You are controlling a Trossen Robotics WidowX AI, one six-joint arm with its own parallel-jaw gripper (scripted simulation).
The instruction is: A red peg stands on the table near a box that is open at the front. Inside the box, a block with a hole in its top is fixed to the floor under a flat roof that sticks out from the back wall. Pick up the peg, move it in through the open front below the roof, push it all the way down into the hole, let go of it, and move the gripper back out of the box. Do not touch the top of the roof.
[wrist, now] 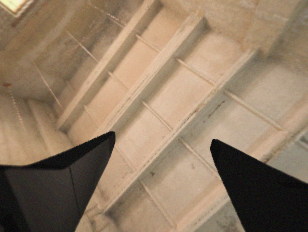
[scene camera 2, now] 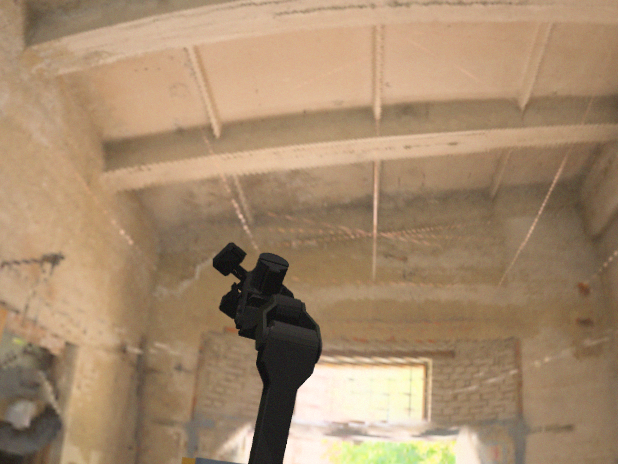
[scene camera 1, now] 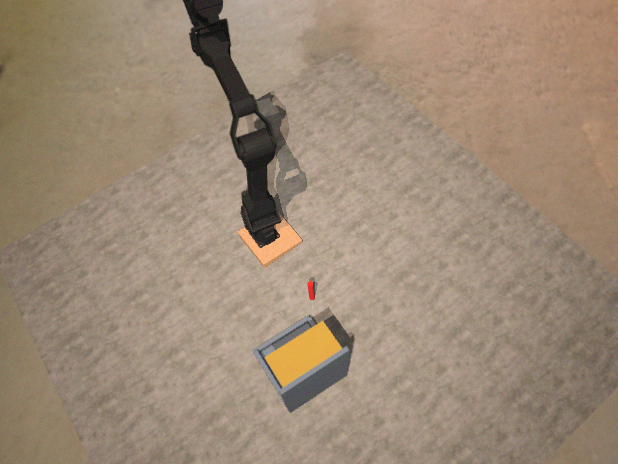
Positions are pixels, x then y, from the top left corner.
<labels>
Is my gripper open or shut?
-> Open.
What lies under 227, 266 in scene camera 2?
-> My gripper.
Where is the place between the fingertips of my gripper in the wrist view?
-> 163, 140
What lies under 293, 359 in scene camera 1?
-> An orange roof.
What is my gripper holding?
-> Nothing.
</labels>
